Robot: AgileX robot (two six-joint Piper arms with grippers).
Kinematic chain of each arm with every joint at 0, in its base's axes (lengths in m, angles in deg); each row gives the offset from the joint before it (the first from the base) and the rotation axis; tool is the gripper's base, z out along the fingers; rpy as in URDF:
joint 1: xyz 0 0 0.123 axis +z
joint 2: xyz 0 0 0 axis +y
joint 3: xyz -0.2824 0 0.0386 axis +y
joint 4: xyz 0.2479 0 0.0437 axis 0.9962 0 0.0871
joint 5: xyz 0 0 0 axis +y
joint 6: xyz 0.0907 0 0.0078 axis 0.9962 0 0.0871
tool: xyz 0 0 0 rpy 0 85 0
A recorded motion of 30 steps. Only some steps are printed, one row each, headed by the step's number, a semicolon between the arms.
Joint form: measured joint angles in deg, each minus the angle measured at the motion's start. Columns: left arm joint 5, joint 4, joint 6, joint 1, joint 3, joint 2; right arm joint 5, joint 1, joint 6, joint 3, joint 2, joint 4.
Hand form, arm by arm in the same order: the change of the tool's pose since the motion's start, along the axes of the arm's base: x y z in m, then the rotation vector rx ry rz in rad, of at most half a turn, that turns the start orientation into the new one. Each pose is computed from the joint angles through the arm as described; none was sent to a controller.
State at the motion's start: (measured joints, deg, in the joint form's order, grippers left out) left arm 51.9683 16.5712 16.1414 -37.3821 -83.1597 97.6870; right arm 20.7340 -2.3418 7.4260 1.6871 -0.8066 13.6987
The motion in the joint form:
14: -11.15 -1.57 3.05 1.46 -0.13 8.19; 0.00 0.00 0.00 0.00 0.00 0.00
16: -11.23 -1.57 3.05 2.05 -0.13 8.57; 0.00 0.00 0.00 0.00 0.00 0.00
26: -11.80 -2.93 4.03 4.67 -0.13 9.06; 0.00 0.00 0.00 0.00 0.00 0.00
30: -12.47 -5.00 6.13 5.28 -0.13 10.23; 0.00 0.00 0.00 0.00 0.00 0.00
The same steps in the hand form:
14: 0.0326 -0.0182 -0.0472 -0.0311 -0.0219 -0.0642; 0.0000 0.0000 0.0000 0.0000 0.0000 0.0000
16: 0.0357 -0.0152 -0.0498 -0.0282 -0.0176 -0.0542; 0.0000 0.0000 0.0000 0.0000 0.0000 0.0000
26: 0.0462 -0.0016 -0.0532 -0.0390 -0.0090 -0.0175; 0.0000 0.0000 0.0000 0.0000 0.0000 0.0000
30: 0.0500 -0.0014 -0.0615 -0.0451 0.0116 -0.0278; 0.0000 0.0000 0.0000 0.0000 0.0000 0.0000

